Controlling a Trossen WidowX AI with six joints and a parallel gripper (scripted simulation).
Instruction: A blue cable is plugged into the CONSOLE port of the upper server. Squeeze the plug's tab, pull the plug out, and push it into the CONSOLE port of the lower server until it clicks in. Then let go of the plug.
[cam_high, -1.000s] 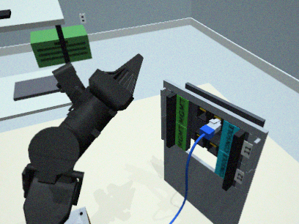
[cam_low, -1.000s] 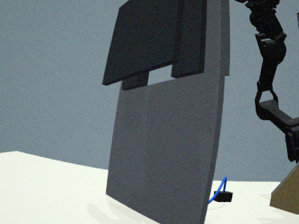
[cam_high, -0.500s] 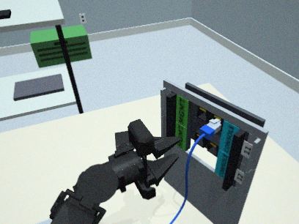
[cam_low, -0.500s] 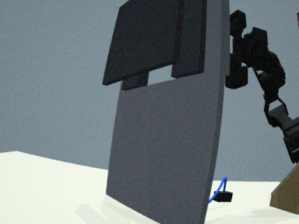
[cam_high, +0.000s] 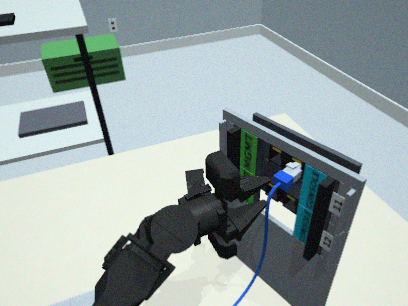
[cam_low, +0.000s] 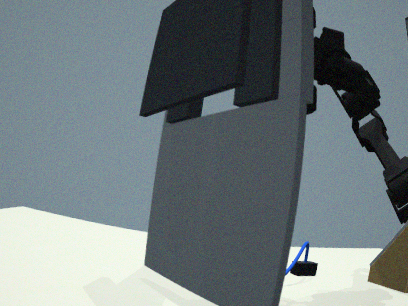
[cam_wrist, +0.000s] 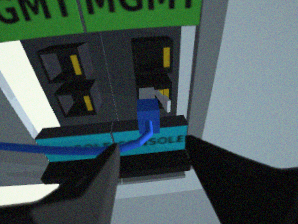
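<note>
Now: gripper tip 6 cm short of the blue plug, 3 cm to the right of it and 1 cm below it. From my gripper tip the other things lie so: small black block 34 cm below, 17 cm behind, 13 cm to the right.
</note>
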